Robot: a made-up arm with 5 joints.
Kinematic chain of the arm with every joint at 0, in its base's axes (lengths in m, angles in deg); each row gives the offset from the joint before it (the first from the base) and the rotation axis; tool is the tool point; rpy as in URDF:
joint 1: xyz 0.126 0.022 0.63 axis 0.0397 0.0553 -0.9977
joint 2: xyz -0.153 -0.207 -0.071 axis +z
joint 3: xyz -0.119 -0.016 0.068 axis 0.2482 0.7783 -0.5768
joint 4: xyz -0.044 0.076 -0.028 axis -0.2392 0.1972 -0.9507
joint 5: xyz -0.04 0.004 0 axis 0.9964 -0.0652 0.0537
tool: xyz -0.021 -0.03 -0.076 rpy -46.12 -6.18 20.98
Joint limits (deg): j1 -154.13..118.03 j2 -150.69..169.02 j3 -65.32..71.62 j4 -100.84..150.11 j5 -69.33..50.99
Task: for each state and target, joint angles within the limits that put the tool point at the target. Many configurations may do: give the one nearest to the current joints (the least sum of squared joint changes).
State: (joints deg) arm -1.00 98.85 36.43 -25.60 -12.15
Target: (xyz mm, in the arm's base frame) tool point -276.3 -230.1 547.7
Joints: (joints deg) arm 28.86 82.42 21.73 -29.29 -1.23
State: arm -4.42 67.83 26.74 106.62 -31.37
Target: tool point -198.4 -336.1 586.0
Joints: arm -10.95 59.13 16.43 118.56 -17.57
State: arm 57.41 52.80 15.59 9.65 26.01
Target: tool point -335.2 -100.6 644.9
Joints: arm 24.41 58.82 60.55 15.81 11.77
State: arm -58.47 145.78 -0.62 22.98 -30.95
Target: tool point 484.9 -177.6 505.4
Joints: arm -70.58 117.94 -33.71 41.15 -0.45
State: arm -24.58 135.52 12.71 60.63 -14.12
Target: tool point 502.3 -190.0 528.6
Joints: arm -67.64 128.63 -20.84 62.63 -2.74
